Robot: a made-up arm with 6 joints. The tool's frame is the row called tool.
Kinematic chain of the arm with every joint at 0, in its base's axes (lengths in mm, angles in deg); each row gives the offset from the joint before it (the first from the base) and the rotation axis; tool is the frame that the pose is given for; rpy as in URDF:
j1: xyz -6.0 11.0 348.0 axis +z
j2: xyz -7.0 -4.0 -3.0 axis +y
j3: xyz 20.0 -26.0 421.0 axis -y
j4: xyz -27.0 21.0 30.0 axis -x
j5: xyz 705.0 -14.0 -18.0 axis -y
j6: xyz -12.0 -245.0 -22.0 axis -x
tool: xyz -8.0 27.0 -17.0 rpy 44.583 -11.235 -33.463
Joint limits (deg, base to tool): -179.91..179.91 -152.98..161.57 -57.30..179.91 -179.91..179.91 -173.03..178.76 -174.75..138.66
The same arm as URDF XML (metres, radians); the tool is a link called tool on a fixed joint. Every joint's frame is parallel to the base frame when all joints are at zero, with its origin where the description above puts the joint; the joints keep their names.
<robot name="arm">
<joint name="tool_joint" type="fixed"><parent link="link6"/><child link="tool"/><origin xyz="-0.0080 0.0270 -0.0170" rpy="0.7781 -0.1961 -0.5840"/></joint>
<joint name="j6" type="revolute"><parent link="link5"/><child link="link6"/><origin xyz="-0.0120 -0.2450 -0.0220"/><axis xyz="-1 0 0"/><limit lower="-3.0500" upper="2.4201"/></joint>
<joint name="j5" type="revolute"><parent link="link4"/><child link="link5"/><origin xyz="0.7050 -0.0140 -0.0180"/><axis xyz="0 -1 0"/><limit lower="-3.0199" upper="3.1200"/></joint>
<joint name="j4" type="revolute"><parent link="link3"/><child link="link4"/><origin xyz="-0.0270 0.0210 0.0300"/><axis xyz="-1 0 0"/><limit lower="-3.1400" upper="3.1400"/></joint>
<joint name="j3" type="revolute"><parent link="link2"/><child link="link3"/><origin xyz="0.0200 -0.0260 0.4210"/><axis xyz="0 -1 0"/><limit lower="-1.0001" upper="3.1400"/></joint>
<joint name="j2" type="revolute"><parent link="link1"/><child link="link2"/><origin xyz="-0.0070 -0.0040 -0.0030"/><axis xyz="0 1 0"/><limit lower="-2.6700" upper="2.8199"/></joint>
<joint name="j1" type="revolute"><parent link="base_link"/><child link="link1"/><origin xyz="-0.0060 0.0110 0.3480"/><axis xyz="0 0 1"/><limit lower="-3.1400" upper="3.1400"/></joint>
<link name="base_link"/>
<link name="link1"/>
<link name="link2"/>
<link name="link3"/>
<link name="link4"/>
<link name="link5"/>
<link name="link6"/>
<link name="tool"/>
</robot>

